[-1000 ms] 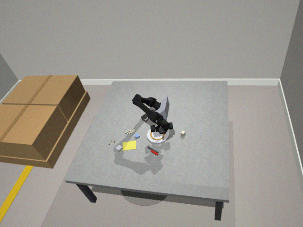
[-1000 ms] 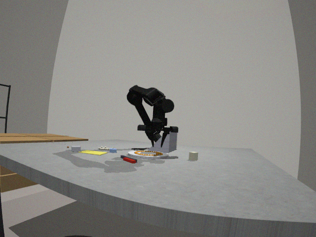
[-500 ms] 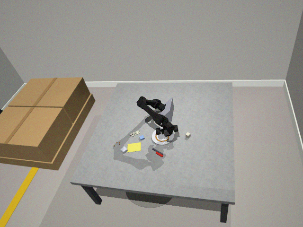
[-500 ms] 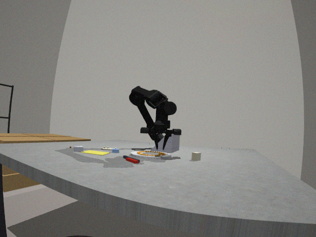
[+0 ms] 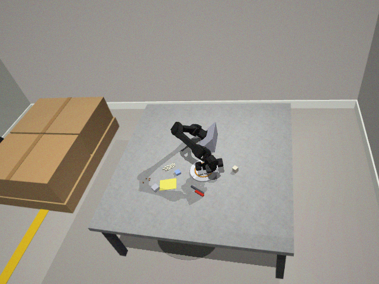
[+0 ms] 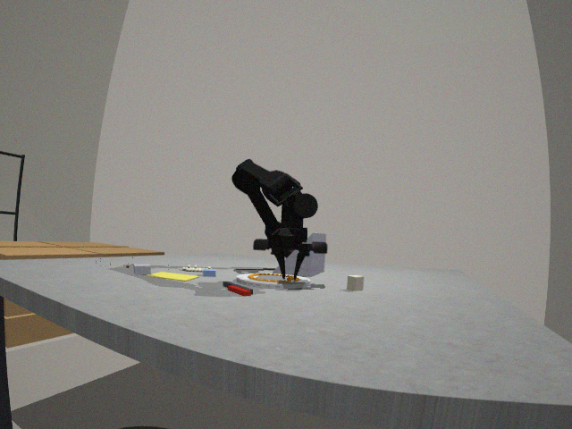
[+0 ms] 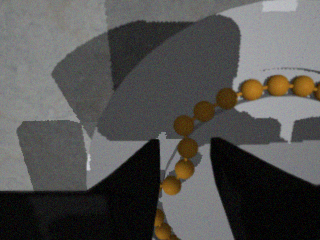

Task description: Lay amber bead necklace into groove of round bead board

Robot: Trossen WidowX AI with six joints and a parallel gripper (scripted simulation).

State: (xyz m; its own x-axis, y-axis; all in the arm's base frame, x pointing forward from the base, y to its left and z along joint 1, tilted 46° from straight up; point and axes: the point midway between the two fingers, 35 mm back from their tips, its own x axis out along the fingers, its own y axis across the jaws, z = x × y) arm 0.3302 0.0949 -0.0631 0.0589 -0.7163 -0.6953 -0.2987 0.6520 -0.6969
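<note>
Now: the round bead board 50 mm to the right of my gripper tip, 20 mm behind it and 10 mm below it. Round my gripper tip: blue cube (240 mm to the right, 20 mm ahead, 10 mm below); then cream cube (170 mm to the left, 40 mm behind); then red-handled tool (160 mm ahead, 50 mm to the right, 10 mm below).
</note>
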